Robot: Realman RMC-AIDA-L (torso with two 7-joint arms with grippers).
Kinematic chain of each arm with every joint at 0, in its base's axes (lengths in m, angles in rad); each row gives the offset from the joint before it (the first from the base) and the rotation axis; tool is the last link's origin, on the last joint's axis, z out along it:
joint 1: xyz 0 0 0.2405 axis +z
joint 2: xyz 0 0 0 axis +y
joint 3: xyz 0 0 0.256 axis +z
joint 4: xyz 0 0 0 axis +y
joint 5: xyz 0 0 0.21 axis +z
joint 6: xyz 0 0 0 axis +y
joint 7: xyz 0 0 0.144 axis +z
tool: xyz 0 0 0
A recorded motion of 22 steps. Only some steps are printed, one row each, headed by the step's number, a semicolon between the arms.
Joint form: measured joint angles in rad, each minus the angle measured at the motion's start. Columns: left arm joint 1, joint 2, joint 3, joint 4, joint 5, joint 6, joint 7; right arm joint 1, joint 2, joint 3, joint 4, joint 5, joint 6, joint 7.
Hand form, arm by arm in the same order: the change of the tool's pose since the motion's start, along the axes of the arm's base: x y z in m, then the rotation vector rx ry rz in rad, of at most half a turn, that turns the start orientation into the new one. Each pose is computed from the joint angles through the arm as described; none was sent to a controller.
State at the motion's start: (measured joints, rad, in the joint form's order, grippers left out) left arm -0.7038 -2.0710 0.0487 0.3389 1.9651 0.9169 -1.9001; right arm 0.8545 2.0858 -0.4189 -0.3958 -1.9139 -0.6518 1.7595
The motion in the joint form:
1: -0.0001 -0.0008 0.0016 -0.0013 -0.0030 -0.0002 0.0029; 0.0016 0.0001 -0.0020 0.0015 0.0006 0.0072 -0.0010
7: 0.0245 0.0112 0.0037 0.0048 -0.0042 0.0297 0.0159; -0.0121 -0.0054 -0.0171 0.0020 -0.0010 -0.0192 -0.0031
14: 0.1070 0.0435 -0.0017 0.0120 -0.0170 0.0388 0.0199; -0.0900 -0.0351 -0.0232 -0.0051 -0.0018 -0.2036 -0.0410
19: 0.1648 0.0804 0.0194 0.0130 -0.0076 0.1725 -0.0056; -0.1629 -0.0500 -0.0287 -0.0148 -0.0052 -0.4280 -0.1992
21: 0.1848 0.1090 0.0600 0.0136 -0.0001 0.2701 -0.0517; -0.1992 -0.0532 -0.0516 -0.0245 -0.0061 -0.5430 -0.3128
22: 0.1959 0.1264 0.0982 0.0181 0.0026 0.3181 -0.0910; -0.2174 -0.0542 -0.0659 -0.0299 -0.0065 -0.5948 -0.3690
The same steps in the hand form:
1: 0.0004 0.0000 -0.0006 0.0000 0.0001 -0.0014; 0.0000 0.0005 -0.0002 0.0014 -0.0041 -0.0029
7: -0.0076 -0.0064 0.0066 0.0069 0.0137 -0.0102; 0.0029 -0.0033 -0.0007 -0.0175 -0.0088 0.0116
14: -0.0446 -0.0300 0.0269 0.0425 0.0352 0.0664; 0.0191 -0.0267 0.0054 -0.0837 0.0150 0.0969
19: -0.0517 -0.0493 0.0399 0.0162 0.0061 0.0040; 0.0244 -0.0571 0.0047 -0.1584 -0.0277 0.2895
21: -0.0473 -0.0567 0.0468 -0.0313 -0.0278 -0.0591; 0.0241 -0.0747 0.0021 -0.1964 -0.0782 0.4220
22: -0.0453 -0.0608 0.0506 -0.0705 -0.0457 -0.0858; 0.0244 -0.0837 0.0008 -0.2129 -0.1044 0.4858

